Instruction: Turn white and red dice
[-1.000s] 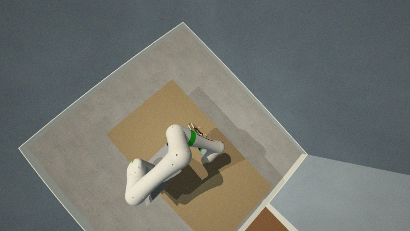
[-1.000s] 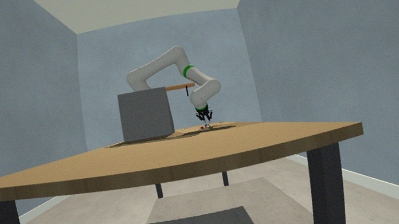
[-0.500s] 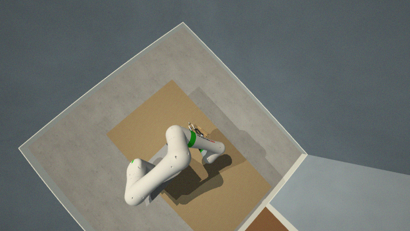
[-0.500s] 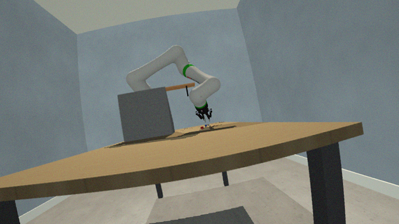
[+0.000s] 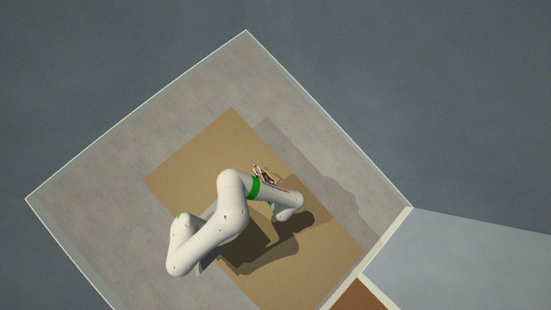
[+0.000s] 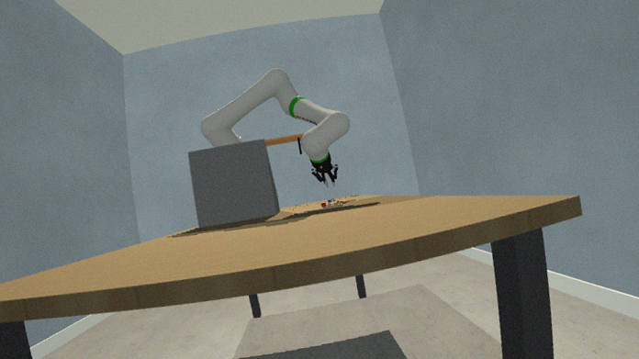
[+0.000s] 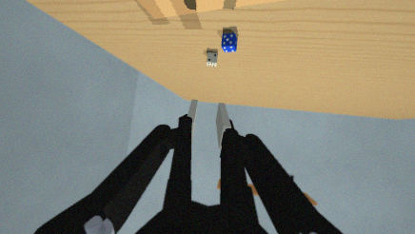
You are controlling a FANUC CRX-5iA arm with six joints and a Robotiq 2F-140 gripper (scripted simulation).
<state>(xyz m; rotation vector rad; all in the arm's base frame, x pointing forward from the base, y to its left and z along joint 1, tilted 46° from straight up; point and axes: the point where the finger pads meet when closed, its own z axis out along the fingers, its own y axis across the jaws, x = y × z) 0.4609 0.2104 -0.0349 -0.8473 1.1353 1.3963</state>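
My hand is 10 cm above the white die, 6 cm to the right of it and 1 cm short of it. Round my hand: blue die 10 cm below, 2 cm behind, 1 cm to the left; then red die 23 cm to the right, 10 cm below, 5 cm behind; then tan mat 11 cm to the right, 11 cm below, 1 cm ahead.
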